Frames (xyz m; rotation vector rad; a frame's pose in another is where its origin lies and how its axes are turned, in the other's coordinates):
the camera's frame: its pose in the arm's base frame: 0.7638 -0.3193 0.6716 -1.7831 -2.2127 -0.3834
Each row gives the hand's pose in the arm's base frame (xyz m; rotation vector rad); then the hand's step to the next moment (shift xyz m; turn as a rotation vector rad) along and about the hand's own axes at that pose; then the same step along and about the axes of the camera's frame.
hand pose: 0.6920 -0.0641 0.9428 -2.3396 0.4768 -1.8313
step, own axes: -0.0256 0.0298 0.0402 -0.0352 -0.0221 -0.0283
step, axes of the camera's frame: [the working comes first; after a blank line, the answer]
step, axes of the arm's base frame: 0.0284 -0.0233 -0.0426 -0.0311 0.0348 -0.0187

-0.0427 0.0215 0.0295 0.0309 -0.0239 0.0317
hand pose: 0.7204 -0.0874 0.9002 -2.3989 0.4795 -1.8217
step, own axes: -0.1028 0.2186 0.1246 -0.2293 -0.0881 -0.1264
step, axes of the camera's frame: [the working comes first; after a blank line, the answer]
step, axes of the arm's base frame: 0.0520 -0.1903 -0.1869 -0.1581 0.1671 -0.1530

-0.2525 0.0053 0.1004 0.1266 -0.1254 0.2111
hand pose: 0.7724 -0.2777 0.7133 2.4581 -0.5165 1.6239
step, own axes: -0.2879 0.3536 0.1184 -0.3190 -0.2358 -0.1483
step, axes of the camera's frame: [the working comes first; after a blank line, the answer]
step, axes of the arm's base frame: -0.1287 -0.3075 -0.3329 -0.1551 0.3291 -0.2167

-0.3761 -0.2005 0.2007 0.2490 -0.0913 0.3302
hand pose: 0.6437 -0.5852 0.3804 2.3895 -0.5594 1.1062
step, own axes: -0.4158 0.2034 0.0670 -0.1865 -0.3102 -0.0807
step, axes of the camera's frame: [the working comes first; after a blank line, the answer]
step, axes of the arm's base frame: -0.3155 -0.1317 -0.3192 0.0042 0.3302 -0.1687

-0.1738 -0.3466 0.2616 0.2354 0.0663 0.2788
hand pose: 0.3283 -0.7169 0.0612 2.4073 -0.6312 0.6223
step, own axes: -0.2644 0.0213 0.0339 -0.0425 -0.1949 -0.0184
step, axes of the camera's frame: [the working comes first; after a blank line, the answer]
step, axes of the arm's base frame: -0.2086 0.0407 -0.1623 0.0701 0.1656 -0.0883

0.0190 -0.2011 0.1752 0.1028 0.0996 0.1401
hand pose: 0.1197 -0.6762 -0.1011 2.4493 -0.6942 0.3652
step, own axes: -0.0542 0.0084 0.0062 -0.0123 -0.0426 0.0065
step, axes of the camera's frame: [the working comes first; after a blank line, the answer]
step, axes of the arm's base frame: -0.0489 0.0119 -0.0227 0.0139 0.0312 -0.0290

0.0123 -0.0461 0.0277 0.0147 0.0191 0.0378
